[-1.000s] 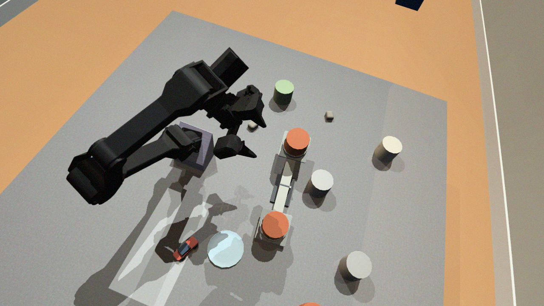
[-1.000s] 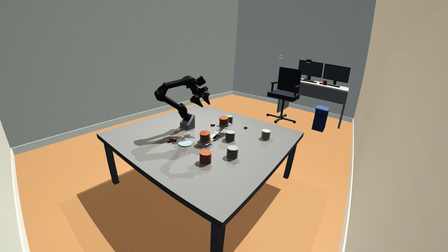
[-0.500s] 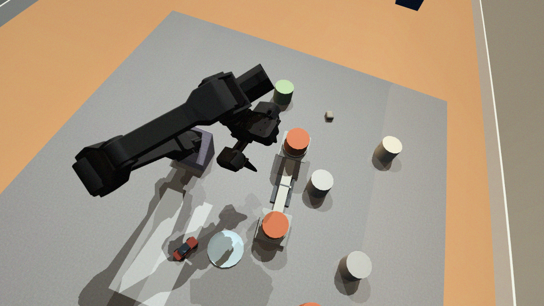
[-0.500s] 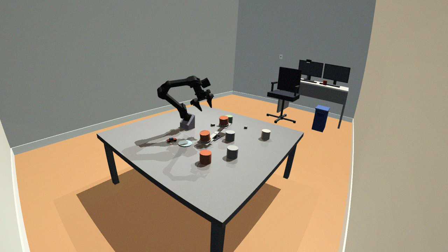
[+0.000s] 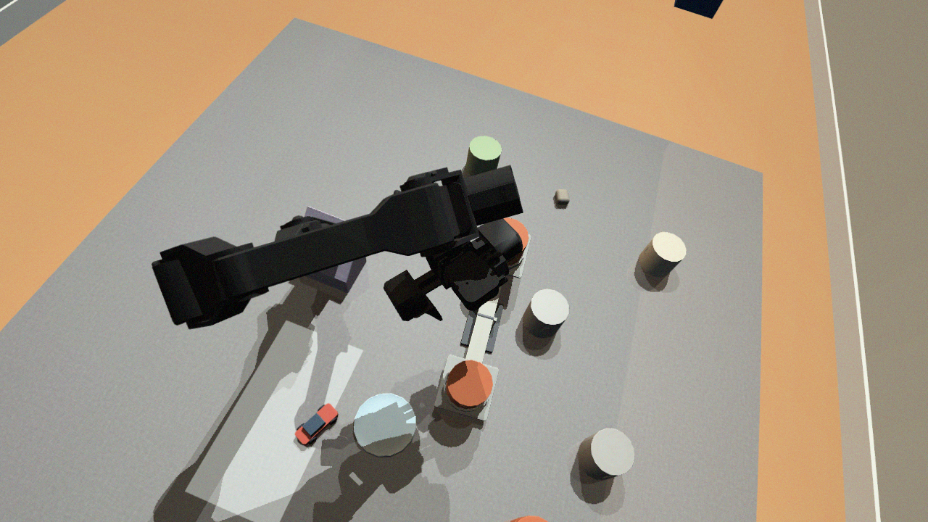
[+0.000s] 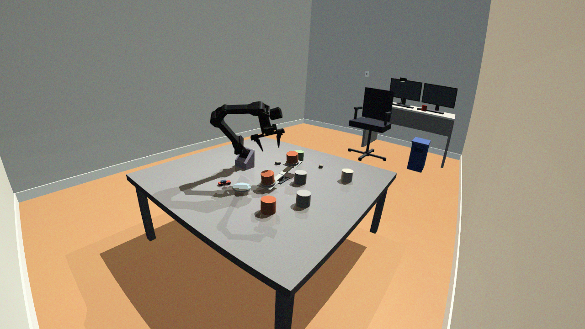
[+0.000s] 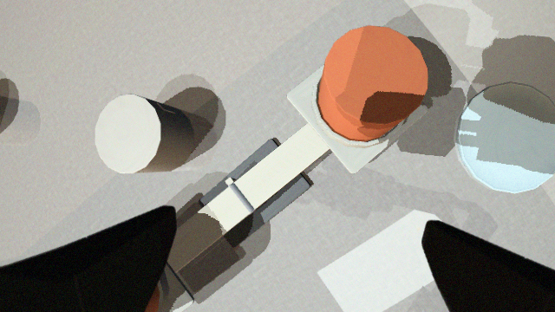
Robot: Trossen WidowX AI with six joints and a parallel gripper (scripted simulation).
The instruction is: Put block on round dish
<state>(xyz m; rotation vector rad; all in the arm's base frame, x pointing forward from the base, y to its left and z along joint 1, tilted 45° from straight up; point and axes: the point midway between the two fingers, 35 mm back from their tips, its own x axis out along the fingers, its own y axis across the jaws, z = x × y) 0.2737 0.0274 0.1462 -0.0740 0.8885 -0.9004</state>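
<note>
Right now the grey-white block is 15 cm below my gripper tip, 7 cm to the right of it and 4 cm ahead of it. Round my gripper tip: pale blue round dish: 19 cm below, 16 cm to the right, 7 cm behind; then green cup: 44 cm to the left, 16 cm below, 6 cm behind; then cream cup: 33 cm ahead, 32 cm to the left, 16 cm below.
</note>
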